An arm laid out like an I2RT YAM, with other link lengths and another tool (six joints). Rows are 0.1 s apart.
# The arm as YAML. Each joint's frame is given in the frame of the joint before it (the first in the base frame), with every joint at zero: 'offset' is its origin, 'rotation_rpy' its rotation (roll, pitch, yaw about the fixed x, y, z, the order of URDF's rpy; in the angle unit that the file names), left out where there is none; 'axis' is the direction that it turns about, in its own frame. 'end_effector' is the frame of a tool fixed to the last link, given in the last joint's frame.
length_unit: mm
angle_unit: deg
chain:
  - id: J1
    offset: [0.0, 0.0, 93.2]
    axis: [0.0, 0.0, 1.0]
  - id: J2
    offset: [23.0, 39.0, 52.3]
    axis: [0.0, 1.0, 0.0]
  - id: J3
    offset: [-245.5, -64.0, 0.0]
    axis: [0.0, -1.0, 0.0]
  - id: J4
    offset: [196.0, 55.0, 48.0]
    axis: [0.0, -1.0, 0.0]
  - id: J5
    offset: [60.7, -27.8, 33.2]
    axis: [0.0, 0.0, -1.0]
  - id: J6
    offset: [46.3, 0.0, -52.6]
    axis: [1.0, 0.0, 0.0]
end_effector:
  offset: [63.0, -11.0, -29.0]
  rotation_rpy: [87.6, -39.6, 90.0]
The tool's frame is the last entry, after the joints.
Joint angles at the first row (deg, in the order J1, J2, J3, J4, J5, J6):
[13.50 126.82 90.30 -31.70 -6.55 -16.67]
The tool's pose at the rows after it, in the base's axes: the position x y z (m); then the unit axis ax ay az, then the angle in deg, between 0 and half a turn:
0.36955 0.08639 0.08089 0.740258 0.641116 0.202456 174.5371
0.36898 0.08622 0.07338 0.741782 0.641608 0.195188 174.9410
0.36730 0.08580 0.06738 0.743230 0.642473 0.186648 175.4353
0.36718 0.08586 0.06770 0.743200 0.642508 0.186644 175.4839
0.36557 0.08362 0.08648 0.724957 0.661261 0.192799 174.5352
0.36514 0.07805 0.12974 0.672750 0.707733 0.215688 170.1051
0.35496 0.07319 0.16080 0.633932 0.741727 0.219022 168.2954
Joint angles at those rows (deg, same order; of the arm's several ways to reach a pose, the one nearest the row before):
[13.78 128.07 90.30 -31.09 -6.52 -16.69]
[13.78 129.30 90.30 -30.81 -6.50 -16.67]
[13.78 130.26 90.30 -30.96 -6.50 -16.69]
[13.78 130.21 90.32 -31.05 -6.55 -16.69]
[13.72 127.11 90.35 -33.30 -6.50 -19.75]
[13.72 120.00 90.34 -36.34 -5.37 -27.86]
[13.71 114.52 90.32 -40.77 -5.21 -33.85]

